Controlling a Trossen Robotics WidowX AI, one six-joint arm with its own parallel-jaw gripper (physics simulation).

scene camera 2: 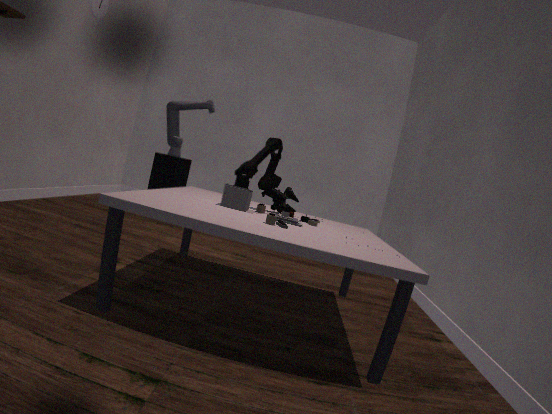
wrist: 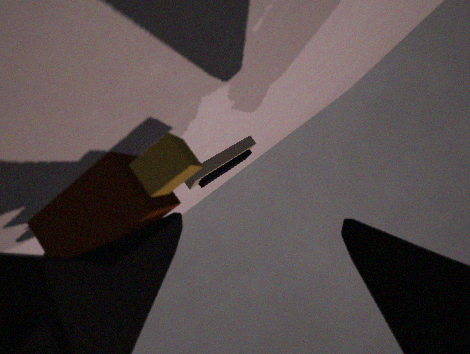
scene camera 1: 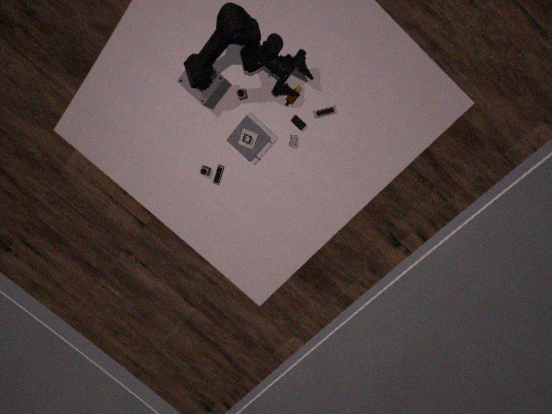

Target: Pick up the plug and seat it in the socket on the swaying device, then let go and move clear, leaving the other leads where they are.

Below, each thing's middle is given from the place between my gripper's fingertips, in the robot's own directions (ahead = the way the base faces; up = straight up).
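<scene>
Plug (wrist: 120, 193): 50 mm to the right of my hand, 50 mm below it, 10 mm behind it. Grey square device with socket (scene camera 1: 251, 138): 300 mm to the right of my hand, 40 mm below it, 10 mm ahead of it. Going by their middles, the plug is the nearest to my hand of the things named here.
</scene>
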